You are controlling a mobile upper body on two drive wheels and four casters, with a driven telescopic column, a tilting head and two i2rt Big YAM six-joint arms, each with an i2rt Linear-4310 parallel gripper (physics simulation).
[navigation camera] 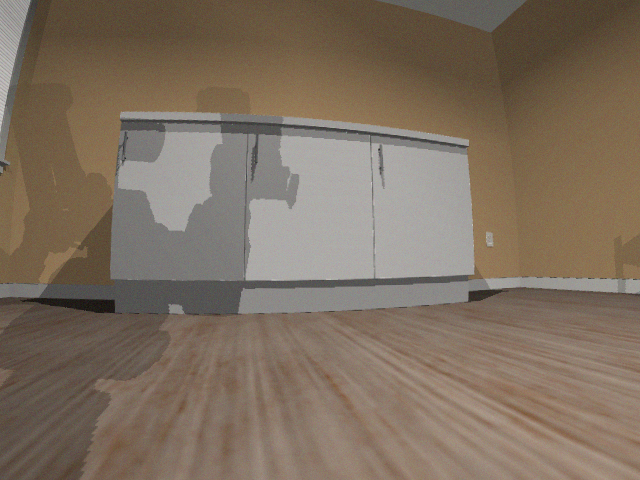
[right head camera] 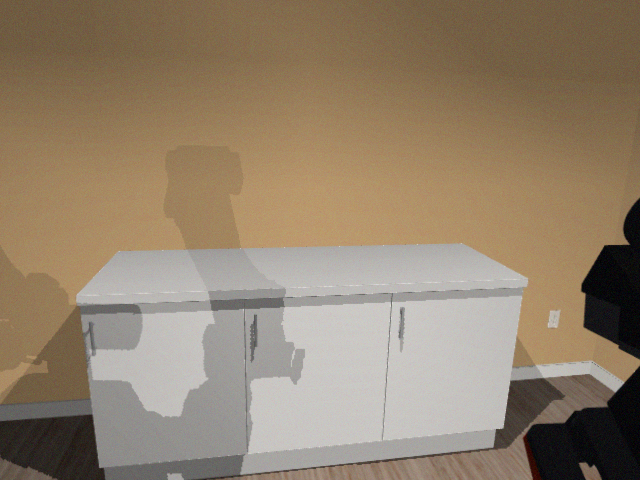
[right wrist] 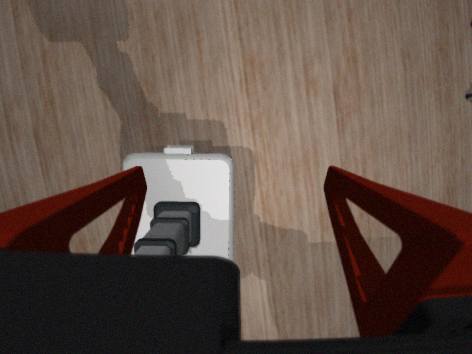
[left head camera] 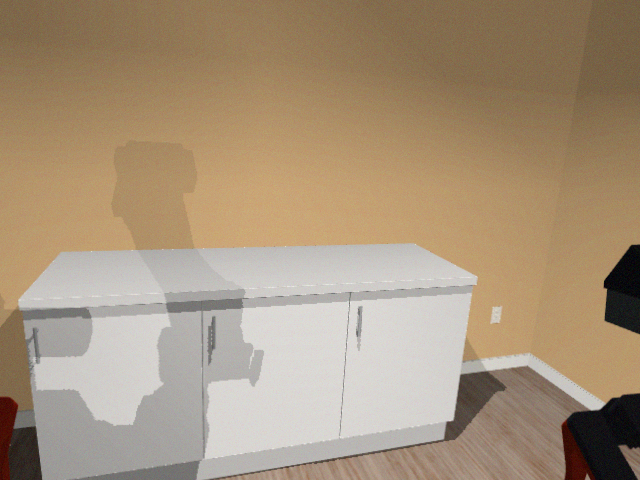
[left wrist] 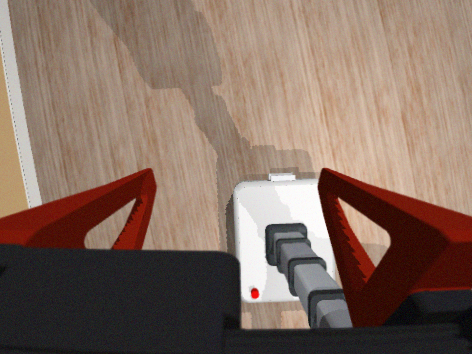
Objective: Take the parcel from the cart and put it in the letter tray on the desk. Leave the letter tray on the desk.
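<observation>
White three-door cabinet: (left head camera: 289,355) and (right head camera: 330,355), same spot.
</observation>
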